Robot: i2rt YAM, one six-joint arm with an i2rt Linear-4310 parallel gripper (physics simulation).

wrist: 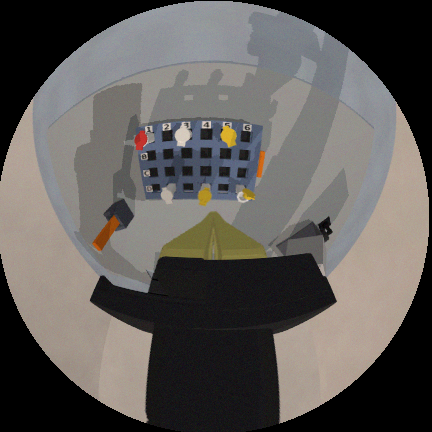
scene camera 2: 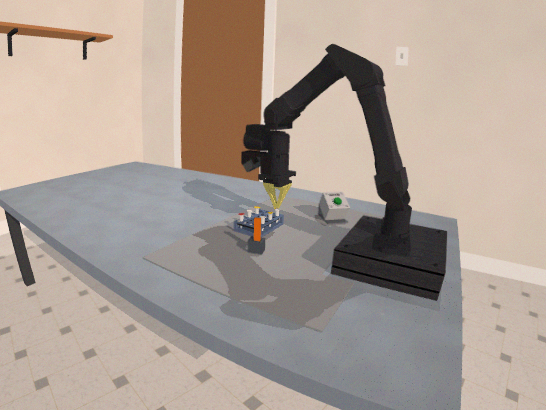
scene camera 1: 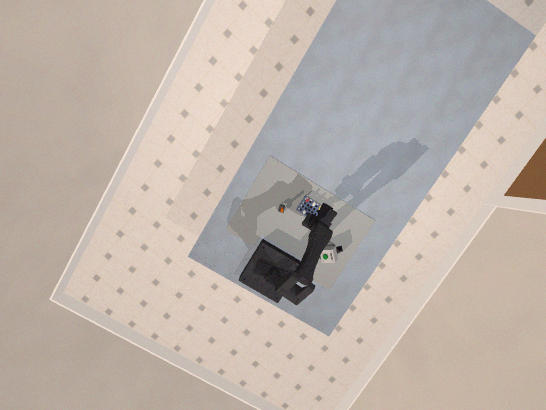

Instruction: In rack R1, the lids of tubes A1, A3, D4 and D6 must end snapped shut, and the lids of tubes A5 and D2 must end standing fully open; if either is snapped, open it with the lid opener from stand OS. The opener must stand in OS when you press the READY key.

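Seen in the pictures: gripper, between the fingertips: (wrist: 212,216) (scene camera 2: 276,208); arm's base, origin of its link: (scene camera 2: 394,235) (scene camera 1: 273,273).
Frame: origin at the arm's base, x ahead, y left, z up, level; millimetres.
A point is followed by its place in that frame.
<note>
The blue rack R1 (wrist: 196,163) @[x 371, y -61, z -34 mm] (scene camera 1: 299,206) @[x 365, y 3, z -34 mm] holds tubes in rows A and D. In the wrist view, the red lid of A1 (wrist: 141,140) @[x 408, y -20, z -14 mm], white lid of A3 (wrist: 183,135) @[x 402, y -58, z -15 mm], yellow lid of A5 (wrist: 228,136) @[x 395, y -95, z -15 mm], white lid of D2 (wrist: 167,195) @[x 349, y -29, z -15 mm] and yellow lid of D4 (wrist: 204,196) @[x 342, y -65, z -14 mm] lie over their tubes; snapped or not cannot be told. D6's yellow lid (wrist: 248,194) @[x 345, y -106, z -2 mm] is off its white mouth, to the right. My gripper (scene camera 2: 276,208) @[x 327, y -71, z 0 mm] (wrist: 212,216) @[x 327, y -71, z 0 mm] is shut and empty, its tips close above the rack's near right end. The orange opener (scene camera 2: 257,229) @[x 316, y 86, z -4 mm] (wrist: 105,234) @[x 319, y 77, z 0 mm] stands in dark stand OS (scene camera 2: 256,245) @[x 314, y 95, z -41 mm] (wrist: 119,214) @[x 325, y 68, z -37 mm].
The READY box (scene camera 1: 328,256) @[x 186, y -219, z 9 mm] (scene camera 2: 334,206) @[x 184, y -192, z -10 mm] (wrist: 304,246) @[x 223, y -215, z -26 mm] with its green key (scene camera 1: 325,256) @[x 182, y -210, z 7 mm] (scene camera 2: 338,201) @[x 175, y -206, z 3 mm] stands to the right of the rack. A grey mat (scene camera 1: 345,270) @[x 132, y -368, z -66 mm] (scene camera 2: 200,275) @[x 378, y 242, z -64 mm] lies under these things. The arm's black base (scene camera 2: 390,250) @[x 10, y 100, z 5 mm] is at the table's near end.
</note>
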